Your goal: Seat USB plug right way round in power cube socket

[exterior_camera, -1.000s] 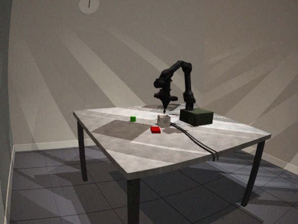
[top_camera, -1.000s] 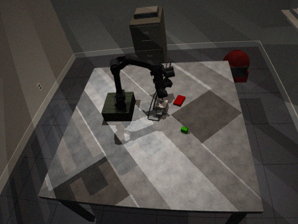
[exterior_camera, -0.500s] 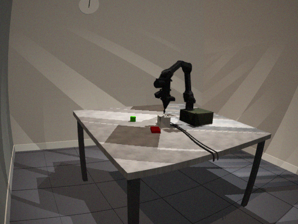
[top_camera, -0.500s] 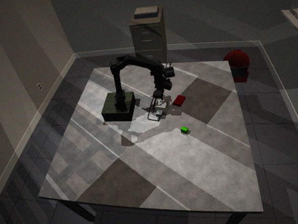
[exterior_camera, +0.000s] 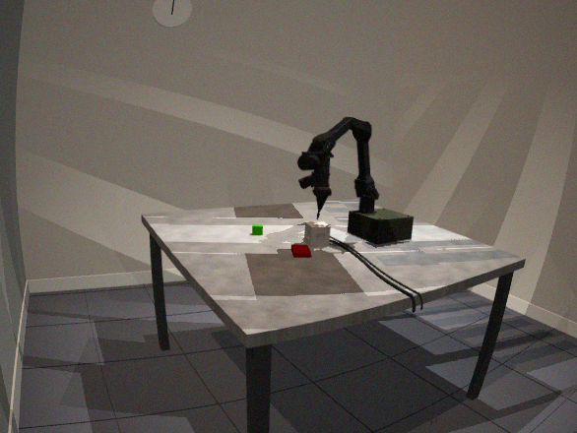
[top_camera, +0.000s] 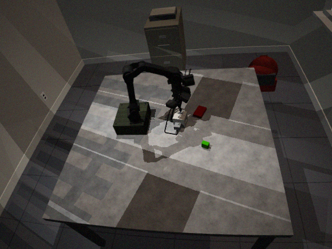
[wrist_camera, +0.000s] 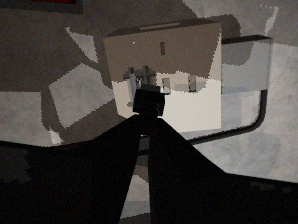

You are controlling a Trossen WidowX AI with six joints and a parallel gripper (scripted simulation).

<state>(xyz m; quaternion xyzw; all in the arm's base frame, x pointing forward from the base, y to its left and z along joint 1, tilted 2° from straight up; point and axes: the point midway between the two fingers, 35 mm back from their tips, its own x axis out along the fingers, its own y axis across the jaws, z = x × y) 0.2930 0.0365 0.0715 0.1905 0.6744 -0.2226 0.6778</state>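
Now: gripper tip 2 cm above the dark USB plug. From my gripper tip the other things lie so: small green cube 22 cm to the right, 13 cm ahead, 12 cm below; red block 13 cm below, 13 cm ahead, 7 cm to the left.
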